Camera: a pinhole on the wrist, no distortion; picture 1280 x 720 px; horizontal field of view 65.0 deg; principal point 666.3 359.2 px. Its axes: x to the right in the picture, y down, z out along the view. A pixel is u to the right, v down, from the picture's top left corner.
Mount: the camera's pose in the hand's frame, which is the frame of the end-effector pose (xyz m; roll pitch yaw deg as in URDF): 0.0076 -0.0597 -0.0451 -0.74 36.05 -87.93
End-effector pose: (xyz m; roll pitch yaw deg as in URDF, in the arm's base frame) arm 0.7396 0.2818 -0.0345 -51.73 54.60 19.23
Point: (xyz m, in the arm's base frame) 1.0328 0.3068 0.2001
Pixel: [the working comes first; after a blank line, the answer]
In the camera's frame: 0.0938 -0.0479 0.3348

948 215
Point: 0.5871 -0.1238 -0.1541
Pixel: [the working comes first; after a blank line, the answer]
In the camera's frame: 0.1636 -0.0629 -0.3755

behind the camera
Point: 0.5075 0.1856 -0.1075
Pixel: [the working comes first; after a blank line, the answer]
In the camera's frame: -0.1302 -0.0814 -0.2431

behind the camera
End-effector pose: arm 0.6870 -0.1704 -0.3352 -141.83 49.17 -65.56
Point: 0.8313 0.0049 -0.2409
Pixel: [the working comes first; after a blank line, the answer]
In the camera's frame: -0.0370 -0.1500 0.1963

outside the picture
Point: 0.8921 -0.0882 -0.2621
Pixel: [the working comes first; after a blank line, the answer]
In the camera's frame: 0.0368 -0.0642 0.1966

854 31
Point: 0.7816 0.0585 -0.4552
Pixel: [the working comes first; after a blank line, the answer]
In the camera's frame: -0.2251 -0.0288 0.2306

outside the picture
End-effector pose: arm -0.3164 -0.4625 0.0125 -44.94 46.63 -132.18
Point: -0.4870 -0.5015 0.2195
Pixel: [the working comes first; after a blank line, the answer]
In the camera's frame: 0.0605 -0.0692 0.2271

934 53
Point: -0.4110 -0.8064 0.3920
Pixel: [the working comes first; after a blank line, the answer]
In the camera's frame: -0.1596 -0.0777 0.5099

352 206
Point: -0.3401 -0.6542 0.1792
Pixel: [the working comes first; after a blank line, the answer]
In the camera's frame: -0.1498 -0.0243 0.2443

50 259
